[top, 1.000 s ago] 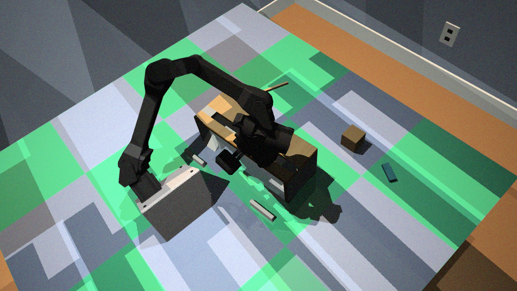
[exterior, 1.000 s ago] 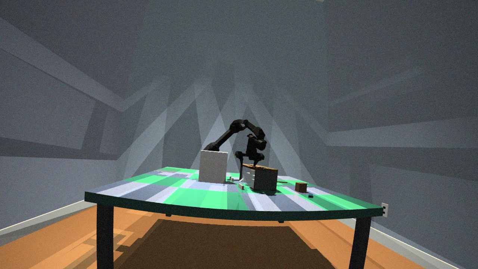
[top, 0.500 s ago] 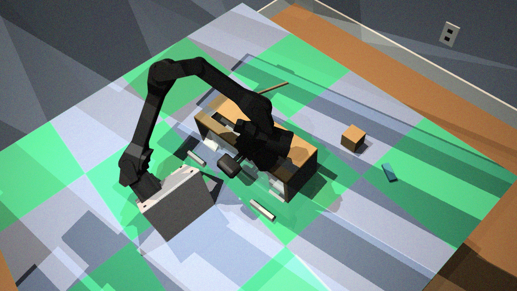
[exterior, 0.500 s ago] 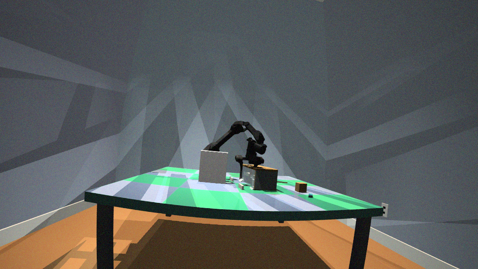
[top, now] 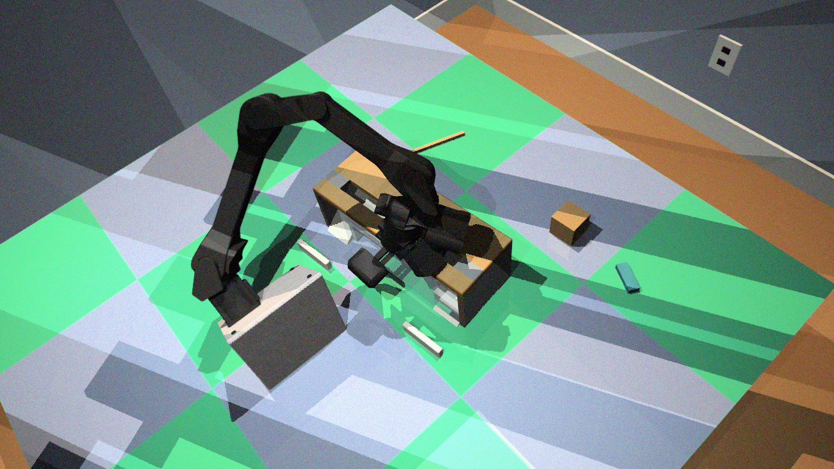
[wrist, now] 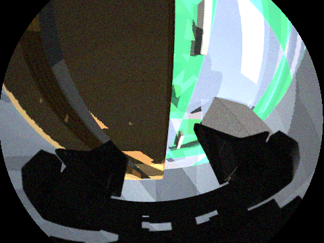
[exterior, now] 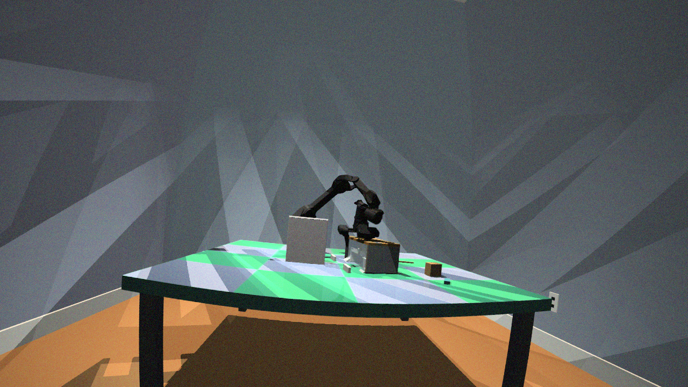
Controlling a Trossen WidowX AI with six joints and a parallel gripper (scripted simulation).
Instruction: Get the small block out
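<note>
My gripper tip is 3 cm to the right of the long wooden box, 3 cm short of it and 3 cm above it. The rest, counted from my gripper tip: thin wooden stick (29 cm ahead, 22 cm to the left, 8 cm below); teal piece (32 cm ahead, 31 cm to the right, 8 cm below).
</note>
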